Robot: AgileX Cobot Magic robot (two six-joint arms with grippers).
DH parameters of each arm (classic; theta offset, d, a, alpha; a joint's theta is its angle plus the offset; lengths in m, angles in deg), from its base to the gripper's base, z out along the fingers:
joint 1: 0 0.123 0 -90
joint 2: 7.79 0 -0.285 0
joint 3: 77.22 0 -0.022 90
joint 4: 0 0.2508 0 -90
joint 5: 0 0 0.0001 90
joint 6: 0 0.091 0 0
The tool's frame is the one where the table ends.
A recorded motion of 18 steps. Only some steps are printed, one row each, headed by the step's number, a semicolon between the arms.
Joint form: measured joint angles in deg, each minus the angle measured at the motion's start. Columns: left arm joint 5, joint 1, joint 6, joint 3, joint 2, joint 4; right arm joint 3, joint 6, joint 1, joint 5, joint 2, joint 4.
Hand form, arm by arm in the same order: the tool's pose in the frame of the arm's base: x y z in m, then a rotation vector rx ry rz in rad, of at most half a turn. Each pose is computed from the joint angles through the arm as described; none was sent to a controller.
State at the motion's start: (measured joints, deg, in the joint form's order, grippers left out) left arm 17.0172 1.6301 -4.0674 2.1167 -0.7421 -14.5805; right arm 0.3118 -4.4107 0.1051 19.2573 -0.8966 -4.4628
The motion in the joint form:
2: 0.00 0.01 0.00 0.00 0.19 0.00; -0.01 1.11 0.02 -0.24 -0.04 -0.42
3: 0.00 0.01 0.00 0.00 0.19 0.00; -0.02 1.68 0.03 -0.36 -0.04 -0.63
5: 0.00 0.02 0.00 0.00 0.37 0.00; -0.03 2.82 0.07 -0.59 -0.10 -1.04
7: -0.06 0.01 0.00 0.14 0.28 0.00; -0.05 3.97 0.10 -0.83 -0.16 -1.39
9: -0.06 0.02 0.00 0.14 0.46 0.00; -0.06 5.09 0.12 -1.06 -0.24 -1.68
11: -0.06 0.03 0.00 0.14 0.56 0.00; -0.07 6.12 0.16 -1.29 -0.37 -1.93
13: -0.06 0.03 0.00 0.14 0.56 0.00; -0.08 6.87 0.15 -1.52 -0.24 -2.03
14: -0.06 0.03 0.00 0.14 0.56 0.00; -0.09 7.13 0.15 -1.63 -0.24 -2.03
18: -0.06 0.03 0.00 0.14 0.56 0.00; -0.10 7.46 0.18 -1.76 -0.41 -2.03
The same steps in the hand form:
2: 0.0549 -0.0052 0.1752 -0.2564 1.7882 -0.2705; 0.0530 -0.0024 0.1824 -0.1068 1.8018 -0.1220
3: 0.0549 -0.0052 0.1752 -0.2564 1.7882 -0.2705; 0.0530 -0.0025 0.1827 -0.1003 1.7997 -0.1183
5: 0.0550 -0.0051 0.1751 -0.2572 1.7913 -0.2701; 0.0530 -0.0026 0.1832 -0.0874 1.7947 -0.1104
7: 0.0550 -0.0051 0.1744 -0.2572 1.7911 -0.2701; 0.0530 -0.0028 0.1837 -0.0737 1.7894 -0.1014
9: 0.0552 -0.0051 0.1742 -0.2580 1.7942 -0.2698; 0.0530 -0.0028 0.1842 -0.0598 1.7840 -0.0918
11: 0.0552 -0.0051 0.1741 -0.2585 1.7959 -0.2696; 0.0530 -0.0029 0.1848 -0.0472 1.7776 -0.0823
13: 0.0552 -0.0051 0.1741 -0.2585 1.7959 -0.2696; 0.0532 -0.0029 0.1851 -0.0368 1.7757 -0.0744
14: 0.0552 -0.0051 0.1741 -0.2585 1.7959 -0.2696; 0.0532 -0.0029 0.1853 -0.0329 1.7737 -0.0709
18: 0.0552 -0.0051 0.1741 -0.2585 1.7959 -0.2696; 0.0531 -0.0028 0.1857 -0.0283 1.7683 -0.0662

